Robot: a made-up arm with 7 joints. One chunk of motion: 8 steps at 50 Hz.
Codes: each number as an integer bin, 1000 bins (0 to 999) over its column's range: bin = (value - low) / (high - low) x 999, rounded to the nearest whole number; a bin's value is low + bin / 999 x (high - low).
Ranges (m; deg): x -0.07..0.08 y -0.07..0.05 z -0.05..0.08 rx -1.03..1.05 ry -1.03..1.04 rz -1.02..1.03
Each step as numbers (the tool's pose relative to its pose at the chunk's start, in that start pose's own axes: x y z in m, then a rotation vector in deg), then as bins.
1 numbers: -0.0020 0.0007 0.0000 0.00 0.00 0.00
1 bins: 453 589 384 495 497 497
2 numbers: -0.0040 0.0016 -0.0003 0.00 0.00 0.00
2 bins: 440 596 382 495 497 497
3 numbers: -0.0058 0.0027 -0.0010 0.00 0.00 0.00
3 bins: 428 605 377 495 497 497
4 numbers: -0.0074 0.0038 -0.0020 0.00 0.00 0.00
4 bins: 417 614 369 495 497 497
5 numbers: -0.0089 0.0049 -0.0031 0.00 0.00 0.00
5 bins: 407 624 360 495 497 497
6 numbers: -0.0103 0.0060 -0.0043 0.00 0.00 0.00
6 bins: 398 633 351 495 497 497
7 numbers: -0.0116 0.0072 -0.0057 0.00 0.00 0.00
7 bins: 389 643 340 495 497 497
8 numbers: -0.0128 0.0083 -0.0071 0.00 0.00 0.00
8 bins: 381 652 330 495 497 497
